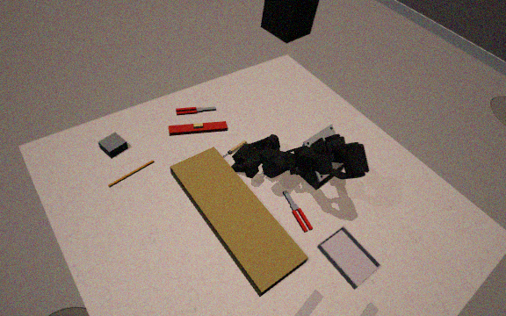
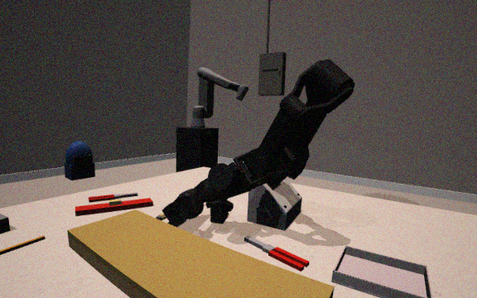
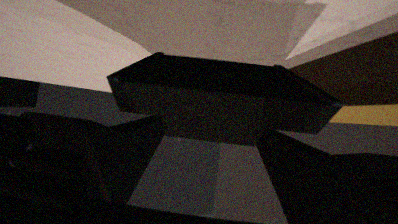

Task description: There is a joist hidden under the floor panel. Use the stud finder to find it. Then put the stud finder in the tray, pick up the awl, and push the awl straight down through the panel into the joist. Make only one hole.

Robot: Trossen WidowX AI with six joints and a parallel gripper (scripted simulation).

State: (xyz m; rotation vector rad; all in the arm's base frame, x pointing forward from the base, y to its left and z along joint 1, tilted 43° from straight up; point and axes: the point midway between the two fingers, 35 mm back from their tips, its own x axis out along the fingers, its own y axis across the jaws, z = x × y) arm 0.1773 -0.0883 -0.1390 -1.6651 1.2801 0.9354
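Right now my gripper tip is 1 cm short of the stud finder and 1 cm above it. Round my gripper tip: red level: 23 cm to the right, 5 cm below, 3 cm ahead; pencil: 34 cm ahead, 19 cm to the right, 6 cm below; awl: 6 cm to the right, 5 cm below.
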